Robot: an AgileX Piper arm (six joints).
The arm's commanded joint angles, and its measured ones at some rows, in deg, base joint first. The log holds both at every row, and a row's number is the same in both.
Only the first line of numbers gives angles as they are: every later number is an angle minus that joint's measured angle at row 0.
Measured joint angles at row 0:
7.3 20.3 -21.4 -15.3 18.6 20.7
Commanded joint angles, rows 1 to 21:
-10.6 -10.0 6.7 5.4 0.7 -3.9
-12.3 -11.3 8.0 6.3 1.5 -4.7
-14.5 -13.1 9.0 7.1 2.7 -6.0
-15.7 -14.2 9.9 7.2 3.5 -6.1
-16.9 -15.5 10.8 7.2 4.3 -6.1
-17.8 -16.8 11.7 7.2 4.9 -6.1
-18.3 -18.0 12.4 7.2 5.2 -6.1
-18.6 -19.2 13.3 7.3 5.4 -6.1
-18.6 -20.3 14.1 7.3 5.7 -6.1
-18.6 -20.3 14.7 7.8 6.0 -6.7
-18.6 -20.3 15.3 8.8 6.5 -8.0
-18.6 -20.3 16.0 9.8 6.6 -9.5
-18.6 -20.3 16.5 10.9 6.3 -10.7
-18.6 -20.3 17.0 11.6 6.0 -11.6
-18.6 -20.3 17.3 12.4 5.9 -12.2
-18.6 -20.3 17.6 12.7 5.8 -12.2
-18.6 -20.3 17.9 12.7 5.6 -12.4
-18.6 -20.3 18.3 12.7 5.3 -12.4
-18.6 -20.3 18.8 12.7 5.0 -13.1
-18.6 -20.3 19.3 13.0 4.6 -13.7
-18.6 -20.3 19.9 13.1 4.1 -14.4
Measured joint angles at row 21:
-18.3 -19.9 18.0 12.5 5.9 -11.8
